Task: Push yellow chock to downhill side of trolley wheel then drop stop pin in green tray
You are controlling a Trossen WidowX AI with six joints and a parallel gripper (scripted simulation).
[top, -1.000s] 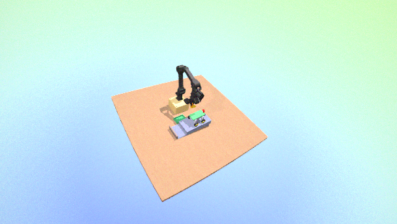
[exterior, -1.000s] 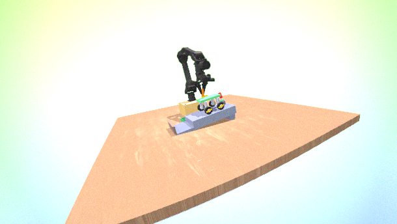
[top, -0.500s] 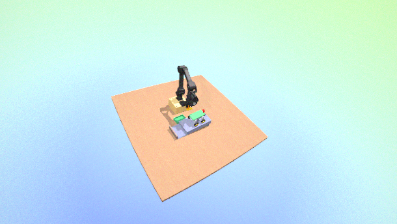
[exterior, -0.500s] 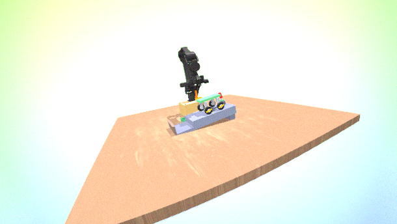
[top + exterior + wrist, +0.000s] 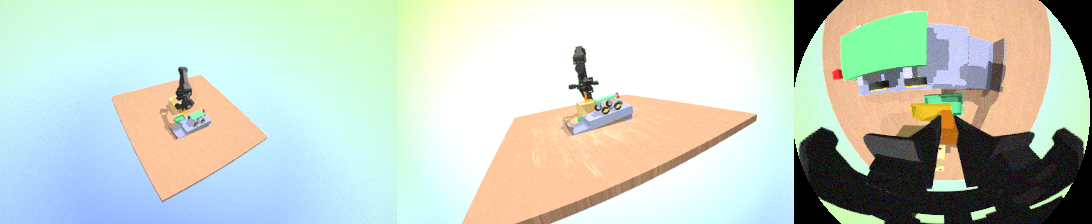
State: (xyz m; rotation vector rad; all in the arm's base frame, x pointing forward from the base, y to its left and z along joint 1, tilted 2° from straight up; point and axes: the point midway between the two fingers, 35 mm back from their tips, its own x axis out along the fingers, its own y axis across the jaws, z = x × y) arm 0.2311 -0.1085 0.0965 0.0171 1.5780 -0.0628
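The red-headed stop pin lies 19 cm to the left of my gripper tip, 9 cm ahead of it and 3 cm below it. The rest, counted from my gripper tip: yellow chock: 2 cm to the left, 1 cm below; then trolley: 10 cm ahead, 9 cm to the left, 5 cm below; then green tray: 16 cm below, 3 cm behind.
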